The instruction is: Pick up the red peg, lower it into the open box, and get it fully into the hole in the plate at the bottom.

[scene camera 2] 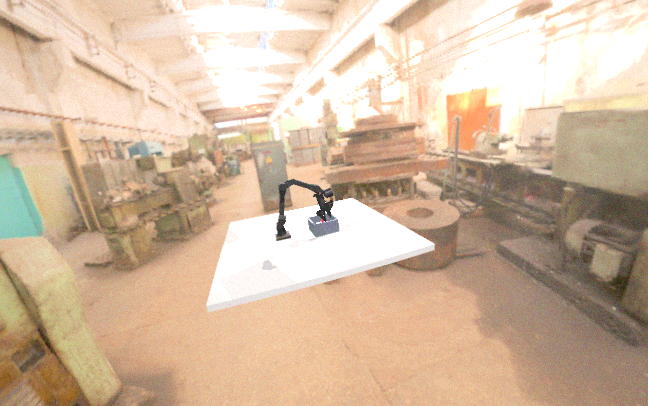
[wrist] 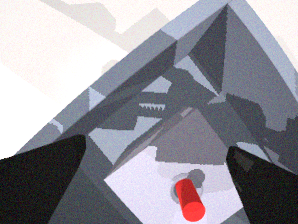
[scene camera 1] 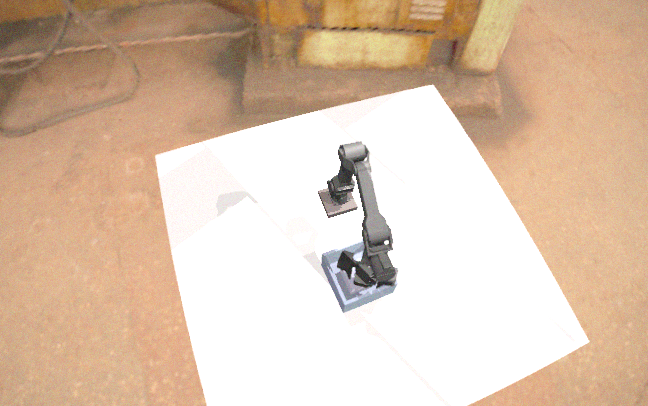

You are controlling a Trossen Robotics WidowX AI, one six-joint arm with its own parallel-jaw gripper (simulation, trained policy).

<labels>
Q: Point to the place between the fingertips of the gripper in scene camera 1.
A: At 363, 283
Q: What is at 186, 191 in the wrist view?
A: A red peg.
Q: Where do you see a blue-grey box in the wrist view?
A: At 229, 67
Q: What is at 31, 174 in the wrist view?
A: The gripper.
</labels>
